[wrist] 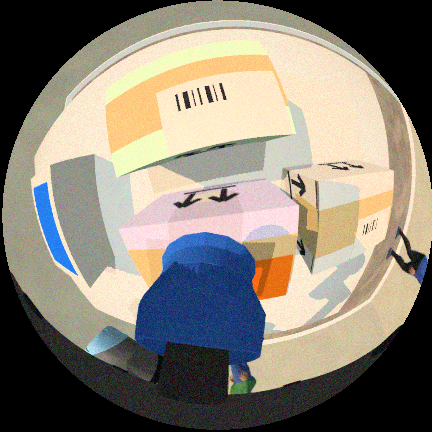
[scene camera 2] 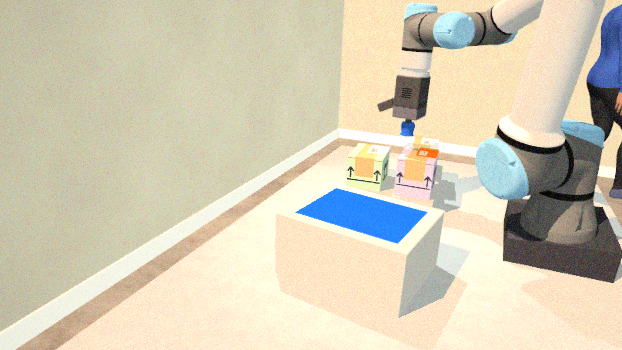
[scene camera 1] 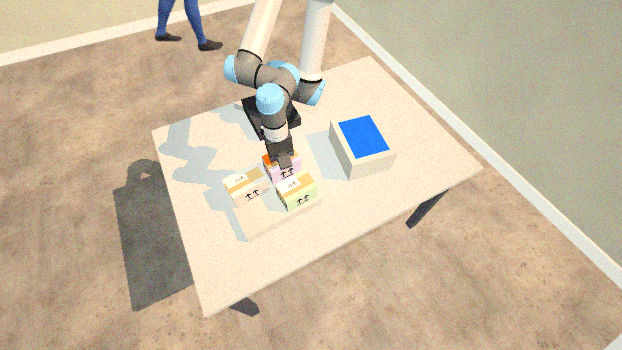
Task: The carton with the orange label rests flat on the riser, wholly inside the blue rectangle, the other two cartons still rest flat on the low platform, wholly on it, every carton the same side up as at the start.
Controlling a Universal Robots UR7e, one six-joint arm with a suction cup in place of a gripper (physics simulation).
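Frame: origin at the arm's base, x ahead, y left, z up, level; centimetres.
Where they show: hand, tool point: (wrist: 207, 273) (scene camera 2: 406, 134); arm's base, link origin: (scene camera 2: 557, 226).
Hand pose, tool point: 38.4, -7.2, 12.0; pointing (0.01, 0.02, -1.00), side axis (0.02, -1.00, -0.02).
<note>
Things, the pixels of their top centre, and the offset from my tool point, as dx, dy, dz. Level surfaces: height alone.
- pink carton with the orange label, top centre: (wrist: 208, 271) (scene camera 2: 419, 153) (scene camera 1: 281, 157) -4.0, +0.5, -4.2
- low platform, top centre: (wrist: 277, 156) (scene camera 2: 395, 175) (scene camera 1: 272, 192) +4.2, -6.4, -13.7
- green carton, top centre: (wrist: 180, 89) (scene camera 2: 370, 151) (scene camera 1: 296, 185) +8.7, +2.5, -5.3
- beige carton, top centre: (wrist: 366, 218) (scene camera 2: 422, 142) (scene camera 1: 244, 179) +0.2, -15.0, -5.4
- riser, top centre: (scene camera 2: 362, 212) (wrist: 48, 229) (scene camera 1: 363, 135) -5.5, +36.1, -6.5
- blue rectangle, top centre: (scene camera 2: 362, 212) (wrist: 48, 229) (scene camera 1: 363, 135) -5.5, +36.1, -6.5
- table, surface height: dz -18.5
The pink carton with the orange label (scene camera 1: 276, 173) (scene camera 2: 416, 175) (wrist: 270, 215) stands upright and looks flat on the low platform (scene camera 1: 265, 221). The green carton (scene camera 1: 303, 196) (scene camera 2: 367, 167) (wrist: 225, 120) and the beige carton (scene camera 1: 246, 191) (wrist: 340, 215) also stand there with arrows up; in scene camera 2 the beige one is mostly hidden behind the pink one. My suction cup (scene camera 2: 407, 129) (wrist: 207, 250) is off, points down and hangs a short gap above the pink carton, touching no carton. The riser (scene camera 1: 375, 166) (scene camera 2: 340, 270) bears the blue rectangle (scene camera 1: 363, 136) (scene camera 2: 362, 212) (wrist: 50, 225), with no carton on it.
The riser stands on the table (scene camera 1: 425, 165) beside the low platform, on the pink and green cartons' side. The arm's dark base (scene camera 2: 560, 255) stands at the table's back. The green carton is close to the pink one. A person (scene camera 1: 182, 25) (scene camera 2: 607, 75) is beyond the table.
</note>
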